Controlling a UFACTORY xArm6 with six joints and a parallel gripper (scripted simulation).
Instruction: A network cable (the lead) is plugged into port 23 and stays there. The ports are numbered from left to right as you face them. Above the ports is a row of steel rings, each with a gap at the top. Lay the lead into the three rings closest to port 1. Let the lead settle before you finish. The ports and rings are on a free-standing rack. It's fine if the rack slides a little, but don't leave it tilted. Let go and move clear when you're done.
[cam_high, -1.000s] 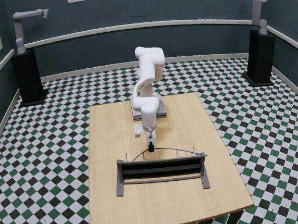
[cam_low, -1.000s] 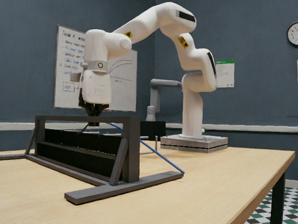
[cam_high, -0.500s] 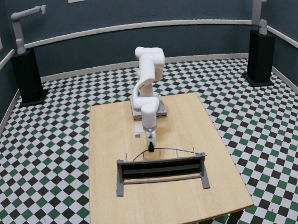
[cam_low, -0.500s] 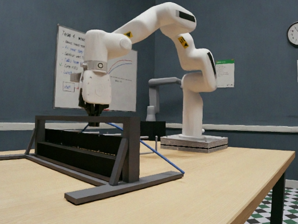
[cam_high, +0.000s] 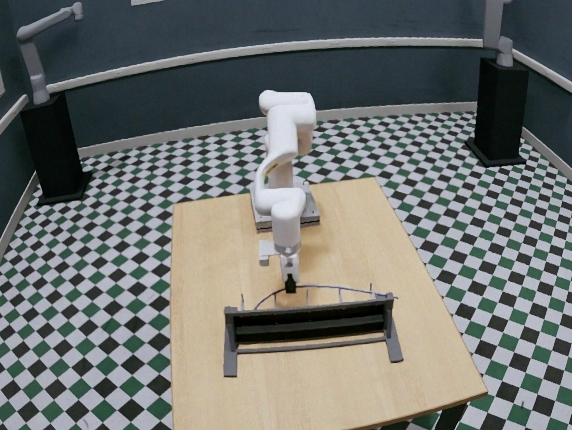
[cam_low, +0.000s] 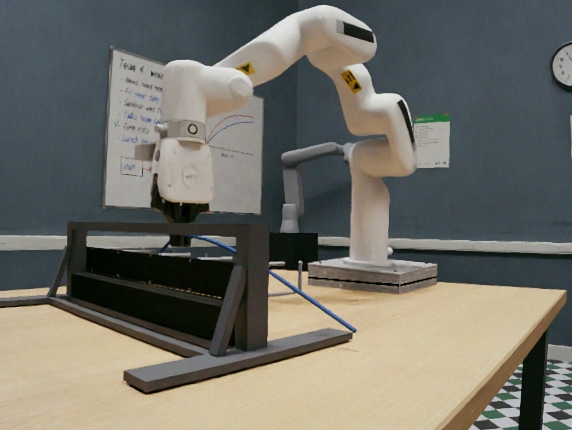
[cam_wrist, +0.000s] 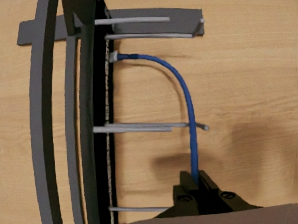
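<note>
Now: the grey rack 10 cm ahead of my hand, 4 cm to the left of it and 6 cm below it.
</note>
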